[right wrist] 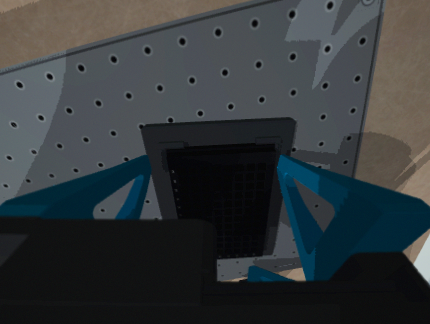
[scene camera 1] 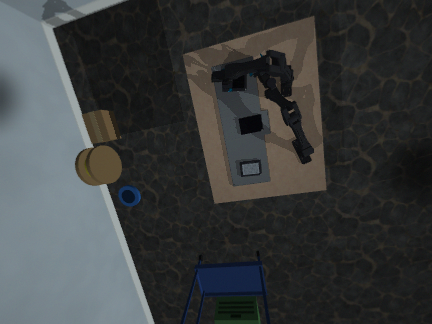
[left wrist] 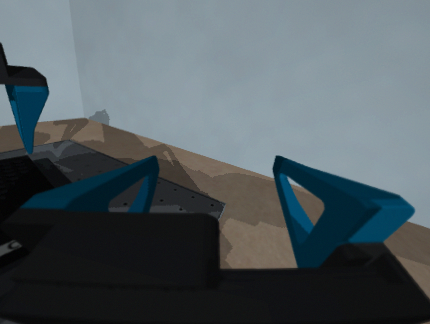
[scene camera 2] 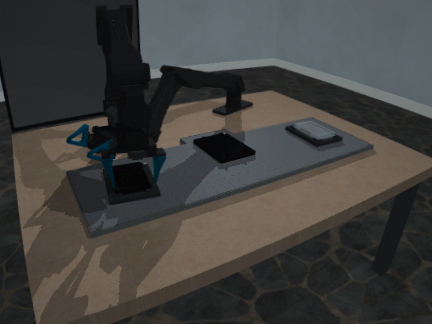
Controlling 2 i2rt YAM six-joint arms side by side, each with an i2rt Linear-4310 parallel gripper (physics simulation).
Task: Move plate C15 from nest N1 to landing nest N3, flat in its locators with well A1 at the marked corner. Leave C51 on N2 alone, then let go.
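A dark well plate [scene camera 1: 239,82] [scene camera 2: 131,176] [right wrist: 240,200] lies in a dark nest [right wrist: 220,131] near one end of the grey perforated board [scene camera 1: 237,107] [scene camera 2: 280,157] [right wrist: 105,80]. A flat black plate or nest [scene camera 1: 250,124] [scene camera 2: 224,148] lies mid-board; which one is unclear. A pale plate [scene camera 1: 250,168] [scene camera 2: 314,130] lies in the nest at the other end. Labels and the A1 mark are not readable. My right gripper [scene camera 2: 135,183] [right wrist: 214,162] is open above the dark plate, its fingers toward both sides. My left gripper [scene camera 2: 78,147] [left wrist: 215,162] is open and empty beside it, above the table.
The board lies on a wooden table [scene camera 1: 300,177] [scene camera 2: 225,215]. The two arms are close together, and a right finger [left wrist: 30,120] shows in the left wrist view. A dark panel [scene camera 2: 55,60] stands behind the table. A blue trolley [scene camera 1: 230,266] stands on the floor.
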